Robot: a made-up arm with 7 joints.
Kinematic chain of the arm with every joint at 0, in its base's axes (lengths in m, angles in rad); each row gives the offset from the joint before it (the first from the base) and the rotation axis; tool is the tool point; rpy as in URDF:
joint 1: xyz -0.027 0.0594 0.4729 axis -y
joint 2: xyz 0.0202 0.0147 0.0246 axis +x
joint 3: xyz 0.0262 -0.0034 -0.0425 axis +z
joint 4: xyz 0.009 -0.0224 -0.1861 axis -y
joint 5: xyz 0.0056 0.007 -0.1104 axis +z
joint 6: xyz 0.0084 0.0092 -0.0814 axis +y
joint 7: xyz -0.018 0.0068 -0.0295 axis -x
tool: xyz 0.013 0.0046 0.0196 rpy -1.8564 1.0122 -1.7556
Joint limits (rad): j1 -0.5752..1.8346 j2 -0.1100..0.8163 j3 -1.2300..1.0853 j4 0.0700..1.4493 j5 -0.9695..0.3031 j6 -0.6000..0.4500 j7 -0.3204..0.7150
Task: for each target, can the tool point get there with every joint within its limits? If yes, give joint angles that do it. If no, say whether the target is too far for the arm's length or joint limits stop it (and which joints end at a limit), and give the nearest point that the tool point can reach.
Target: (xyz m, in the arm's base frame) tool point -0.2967 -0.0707 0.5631
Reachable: no: joint limits stop it (at a limit: joint 1, joint 2, joint 3, joint 4, joint 5, joint 6, joint 7) | nearest point -0.0393 -0.1589 0.2644 | short by 0.404 m
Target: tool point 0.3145 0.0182 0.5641
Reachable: yes | joints 1.0195 -0.0164 -0.2195 1.2199 -0.8275 -0.3180 0.5450
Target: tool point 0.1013 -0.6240 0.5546
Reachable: no: too far | nearest point 0.1513 -0.1654 0.5865 | short by 0.462 m
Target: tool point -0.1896 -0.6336 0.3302
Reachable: no: too far | nearest point -0.0463 -0.1667 0.2379 | short by 0.497 m
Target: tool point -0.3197 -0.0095 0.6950
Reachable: no: joint limits stop it (at a limit: joint 1, joint 2, joint 4, joint 5, joint 6, joint 7) | nearest point 0.0797 -0.0374 0.7619 | short by 0.406 m
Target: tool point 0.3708 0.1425 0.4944
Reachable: yes | joints 1.1372 0.1209 0.1982 0.6133 -0.5676 -0.2371 -0.0617
